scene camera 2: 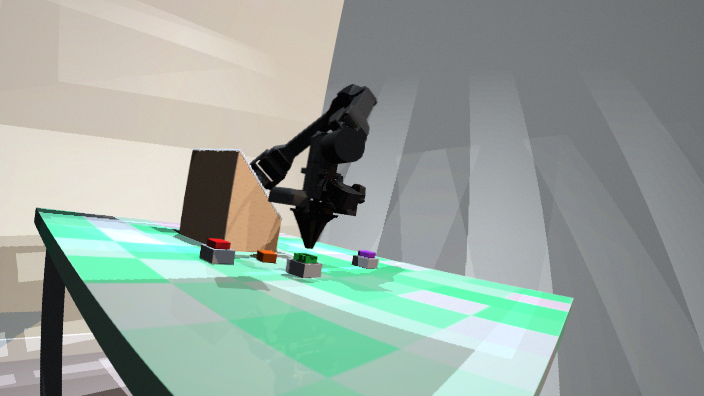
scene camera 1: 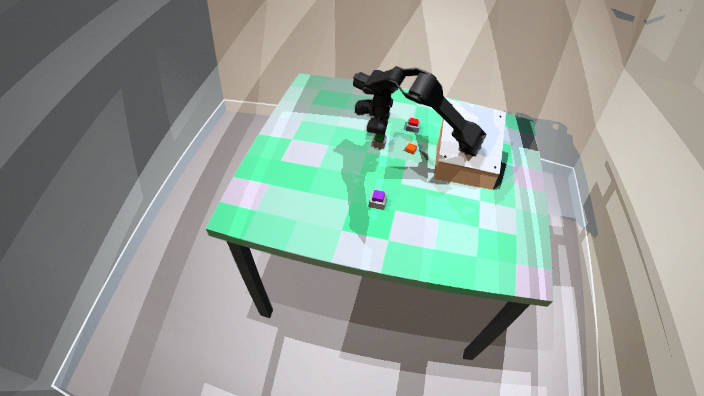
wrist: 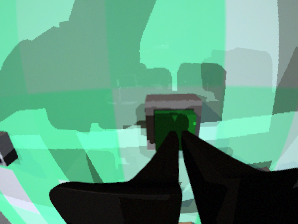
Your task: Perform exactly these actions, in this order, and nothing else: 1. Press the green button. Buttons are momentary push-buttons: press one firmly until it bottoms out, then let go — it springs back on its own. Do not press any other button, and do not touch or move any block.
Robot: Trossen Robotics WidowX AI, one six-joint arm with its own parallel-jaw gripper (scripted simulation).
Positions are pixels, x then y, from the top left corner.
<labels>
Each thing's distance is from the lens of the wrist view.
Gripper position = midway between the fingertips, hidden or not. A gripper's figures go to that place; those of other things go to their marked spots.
my gripper (wrist: 178, 136): 0.10 m
green button (wrist: 164, 121): 0.11 m
</labels>
